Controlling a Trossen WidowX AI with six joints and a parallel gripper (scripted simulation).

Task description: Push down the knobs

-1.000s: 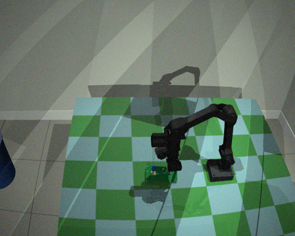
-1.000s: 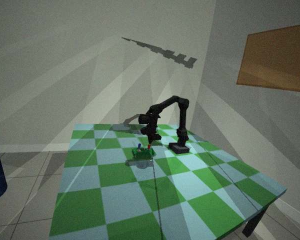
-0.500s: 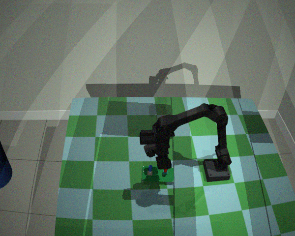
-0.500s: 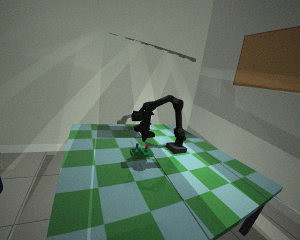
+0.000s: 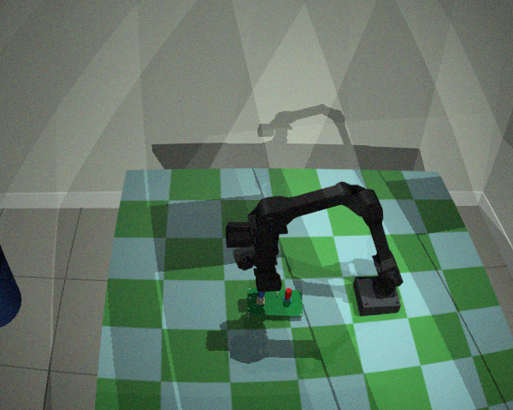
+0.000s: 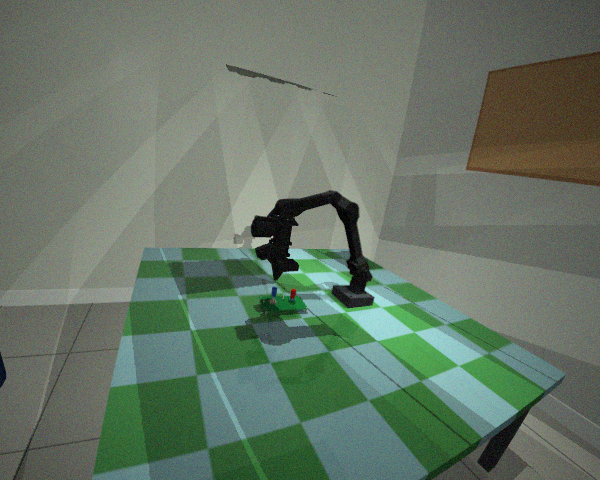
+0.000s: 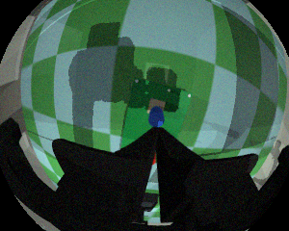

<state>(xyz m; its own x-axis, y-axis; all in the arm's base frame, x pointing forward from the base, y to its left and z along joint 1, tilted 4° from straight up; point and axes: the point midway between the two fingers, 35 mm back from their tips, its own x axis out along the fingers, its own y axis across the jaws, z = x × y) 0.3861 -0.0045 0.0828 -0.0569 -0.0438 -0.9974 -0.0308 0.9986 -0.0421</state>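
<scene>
My gripper tip is now 50 mm above the blue knob. Round my gripper tip: red knob 80 mm behind, 70 mm below.
</scene>
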